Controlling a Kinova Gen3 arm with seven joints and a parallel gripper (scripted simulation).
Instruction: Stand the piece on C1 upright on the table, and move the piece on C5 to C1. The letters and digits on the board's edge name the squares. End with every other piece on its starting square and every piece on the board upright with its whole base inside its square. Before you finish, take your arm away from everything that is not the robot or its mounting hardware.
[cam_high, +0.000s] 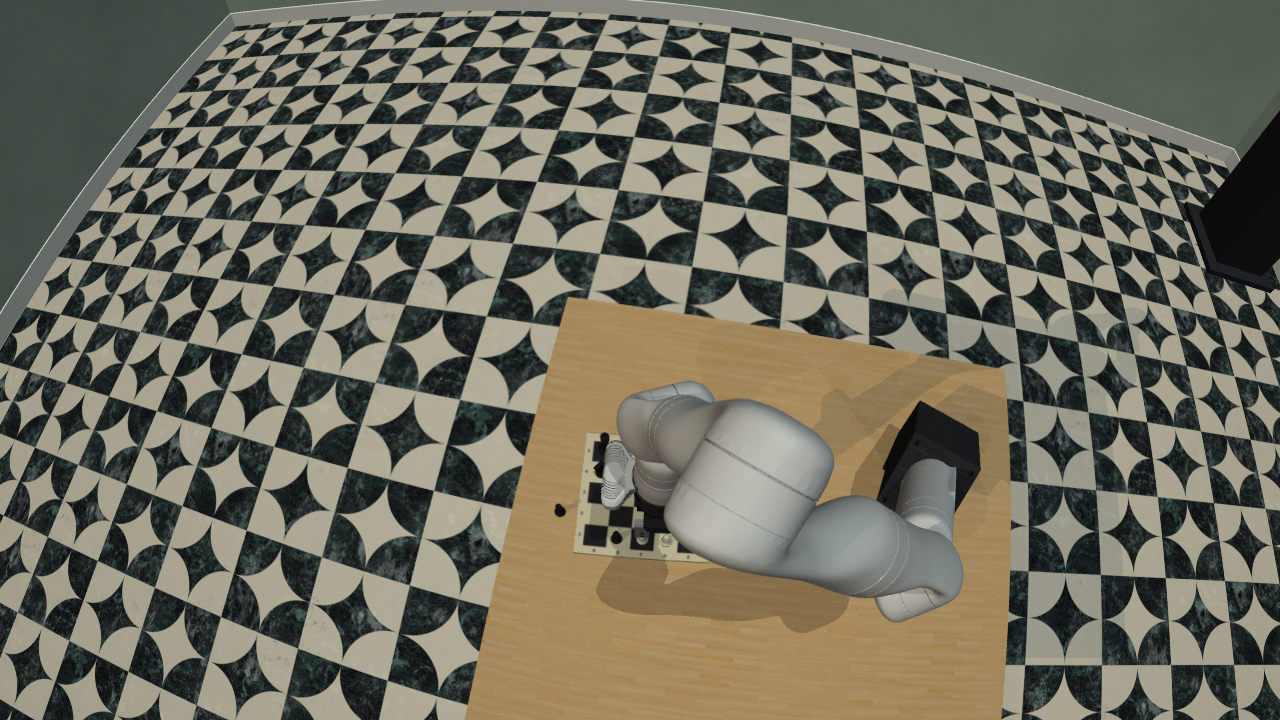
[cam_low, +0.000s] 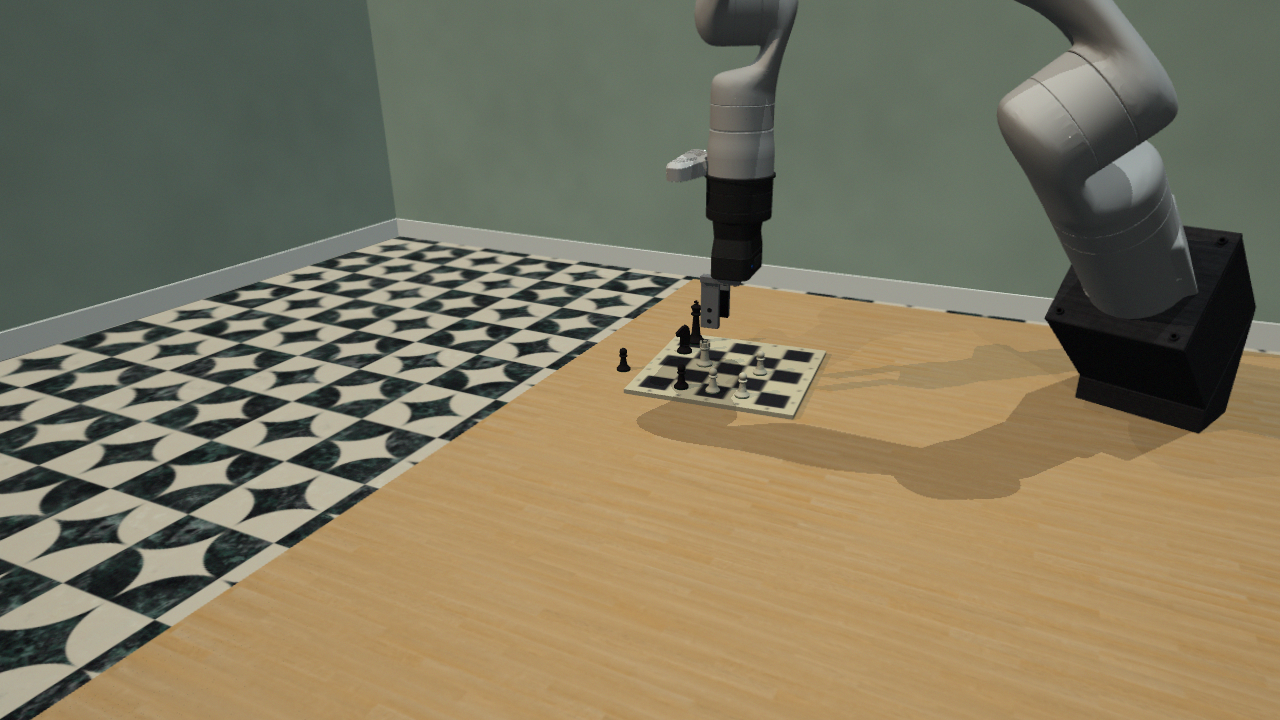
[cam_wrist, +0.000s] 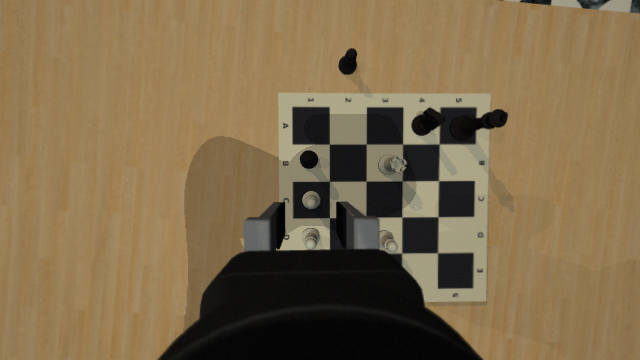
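Right now the chessboard is 120 mm below my hand, 80 mm to the right of it and 10 mm ahead of it. The rest, counted from my hand: black knight: 100 mm to the right, 100 mm below, 90 mm ahead; then black king: 150 mm to the right, 90 mm ahead, 80 mm below.
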